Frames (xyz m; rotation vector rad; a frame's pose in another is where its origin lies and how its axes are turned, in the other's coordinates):
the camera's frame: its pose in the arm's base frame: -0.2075 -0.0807 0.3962 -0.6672 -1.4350 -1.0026
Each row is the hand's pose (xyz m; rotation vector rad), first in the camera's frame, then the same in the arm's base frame.
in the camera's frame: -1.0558 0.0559 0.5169 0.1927 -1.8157 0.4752
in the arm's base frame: -0.2684 0.5615 -0.5881 1.8014 2.4828 -0.4409
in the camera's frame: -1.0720 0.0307 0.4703 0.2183 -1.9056 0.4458
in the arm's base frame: -0.2655 0.5117 -0.6123 1.7172 2.4330 -0.4883
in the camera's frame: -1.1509 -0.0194 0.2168 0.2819 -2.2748 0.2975
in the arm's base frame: -0.1757 0.2798 -0.7178 1.4016 2.1873 -0.6127
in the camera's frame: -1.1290 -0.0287 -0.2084 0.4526 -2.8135 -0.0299
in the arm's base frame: 0.0191 -0.0988 -0.7295 0.8880 1.8064 -0.7537
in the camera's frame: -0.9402 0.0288 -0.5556 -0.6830 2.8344 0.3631
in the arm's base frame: 0.2116 -0.4045 -0.5593 0.3919 1.4623 -0.8877
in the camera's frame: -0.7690 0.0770 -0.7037 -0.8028 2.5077 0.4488
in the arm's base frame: 0.3021 -0.5381 -0.3935 0.1181 1.2755 -0.9981
